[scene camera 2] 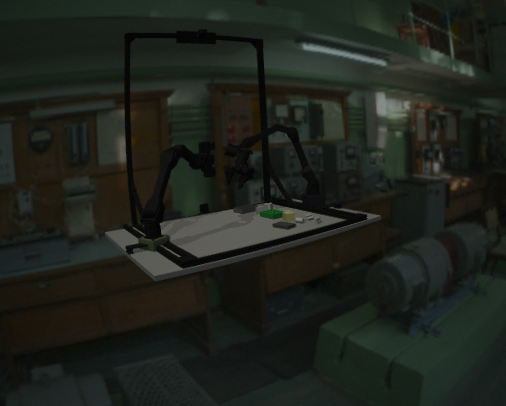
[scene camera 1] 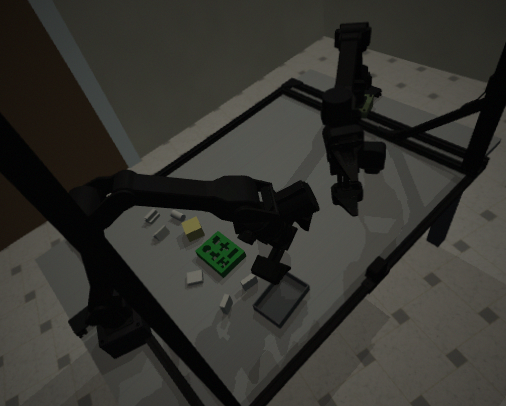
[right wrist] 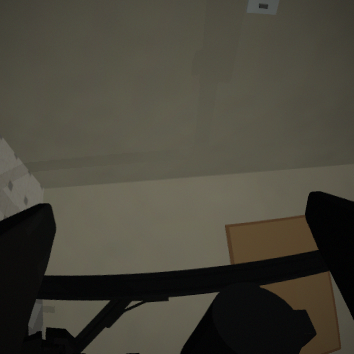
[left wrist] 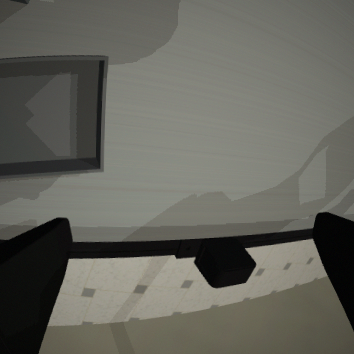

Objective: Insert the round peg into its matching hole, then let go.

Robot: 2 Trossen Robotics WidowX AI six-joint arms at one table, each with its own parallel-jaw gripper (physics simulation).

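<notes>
A small white cylinder, which looks like the round peg (scene camera 1: pixel 177 215), lies on its side on the table, behind the yellow block in scene camera 1. The green board (scene camera 1: pixel 240 256) (scene camera 2: pixel 271 214) lies flat with several shaped holes; a round-looking one is near its left corner in scene camera 1. My left gripper (scene camera 1: pixel 291 255) (scene camera 2: pixel 235 184) (left wrist: pixel 196 229) is open and empty, high above the table, away from the peg. My right gripper (scene camera 1: pixel 356 198) (scene camera 2: pixel 213 160) (right wrist: pixel 182 211) is open and empty, raised over the far side of the table. The peg does not show in either wrist view.
A yellow block (scene camera 1: pixel 192 229) (scene camera 2: pixel 288 216) stands beside the green board. Other white pieces (scene camera 1: pixel 151 216) (scene camera 1: pixel 160 232) (scene camera 1: pixel 194 277) (scene camera 1: pixel 249 282) (scene camera 1: pixel 226 303) lie around it. A grey tray (scene camera 1: pixel 267 316) (left wrist: pixel 104 115) lies near the front. A dark flat slab (scene camera 2: pixel 284 225) shows in scene camera 2.
</notes>
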